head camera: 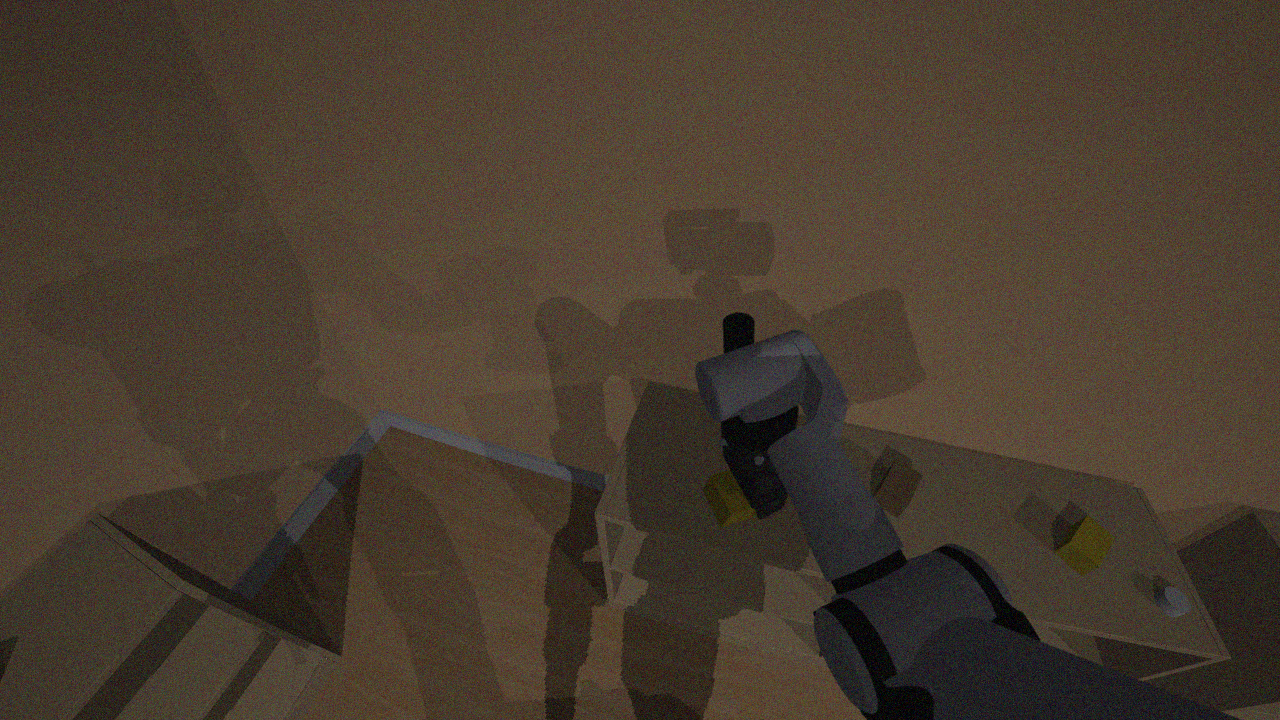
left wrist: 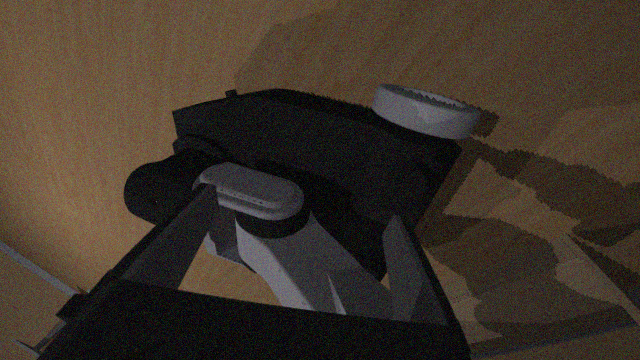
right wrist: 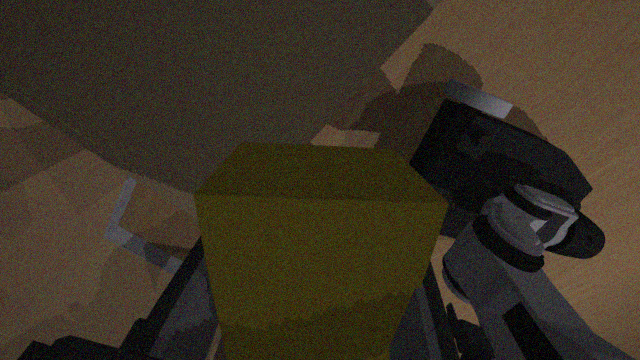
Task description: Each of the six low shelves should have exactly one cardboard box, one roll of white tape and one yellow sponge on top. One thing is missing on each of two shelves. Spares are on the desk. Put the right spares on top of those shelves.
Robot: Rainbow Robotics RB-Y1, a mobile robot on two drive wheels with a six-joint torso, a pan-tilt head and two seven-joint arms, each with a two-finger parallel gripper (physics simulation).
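My right gripper (head camera: 739,501) (right wrist: 321,221) is shut on a yellow sponge (head camera: 725,503) (right wrist: 320,270). It holds the sponge over the left part of a low shelf surface (head camera: 975,465) (right wrist: 150,65); the gap below is hard to judge. On that surface, further right in the head view, are a cardboard box (head camera: 900,490), a second yellow sponge (head camera: 1085,544) and a small white roll of tape (head camera: 1171,600). The arm hides part of it; I cannot tell whether it is one shelf or two. My left gripper (left wrist: 304,211) is open and empty in the left wrist view.
Another low shelf (head camera: 134,617) stands at the lower left, and a dark block-like piece (head camera: 1239,573) at the right edge. A grey-blue bar (head camera: 492,449) (right wrist: 112,232) forms a corner between them. The robot's black base (left wrist: 310,130) (right wrist: 492,145) and white wheel (left wrist: 425,112) (right wrist: 480,98) show too.
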